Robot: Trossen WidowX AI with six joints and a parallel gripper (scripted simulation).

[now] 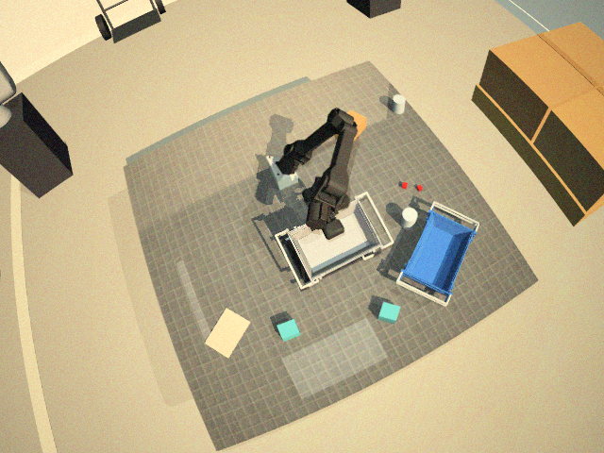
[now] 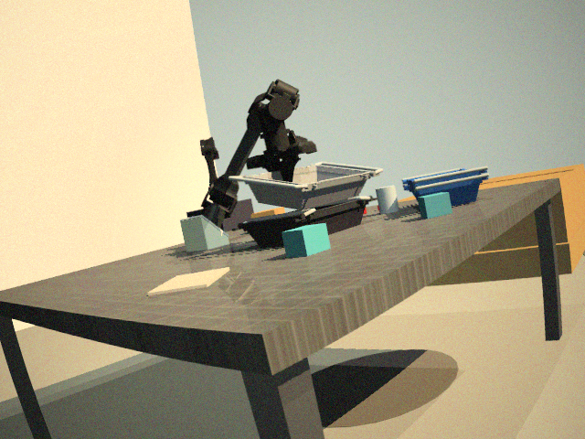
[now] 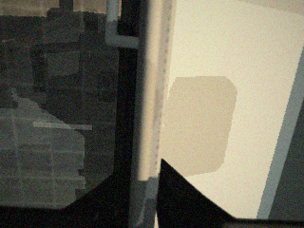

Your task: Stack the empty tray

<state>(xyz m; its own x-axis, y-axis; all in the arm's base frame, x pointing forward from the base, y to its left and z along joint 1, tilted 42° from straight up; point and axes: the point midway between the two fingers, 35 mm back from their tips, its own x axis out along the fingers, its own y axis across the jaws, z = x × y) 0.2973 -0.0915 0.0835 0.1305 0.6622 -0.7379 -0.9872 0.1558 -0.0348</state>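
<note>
Right now my gripper tip is 7 cm short of the grey tray, 1 cm to the left of it and 1 cm below it. From my gripper tip the other things lie so: cream flat plate (47 cm to the right, 12 cm ahead, 11 cm below).
</note>
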